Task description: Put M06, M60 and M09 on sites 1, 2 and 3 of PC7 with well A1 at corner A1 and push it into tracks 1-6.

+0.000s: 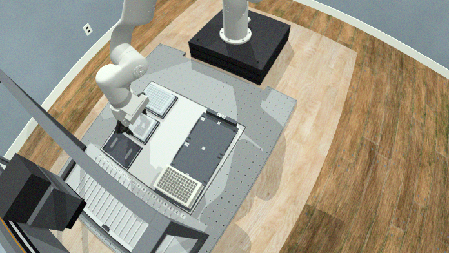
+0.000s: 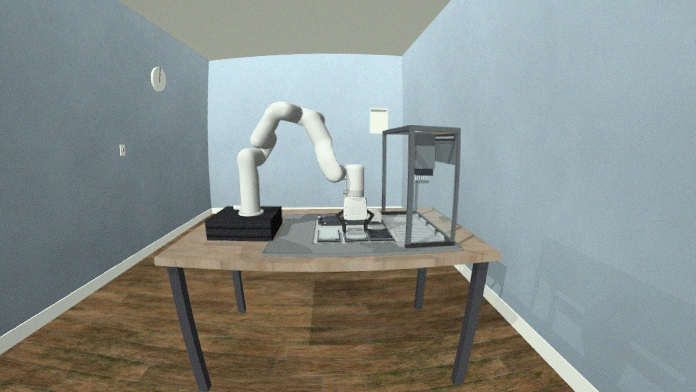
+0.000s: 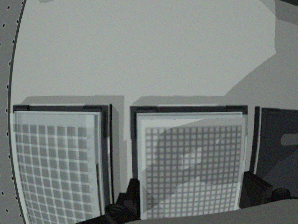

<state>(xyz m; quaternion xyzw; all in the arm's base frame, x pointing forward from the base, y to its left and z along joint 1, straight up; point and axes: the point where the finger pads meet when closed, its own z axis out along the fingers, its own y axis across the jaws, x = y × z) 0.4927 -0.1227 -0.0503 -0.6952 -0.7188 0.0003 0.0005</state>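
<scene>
The plate nest S2 is 20 mm below my hand. From my hand the other things lie so: carrier PC7 (260 mm to the left, 10 mm below); plate nest S1 (110 mm behind, 20 mm below); plate nest S3 (110 mm ahead, 20 mm below).
</scene>
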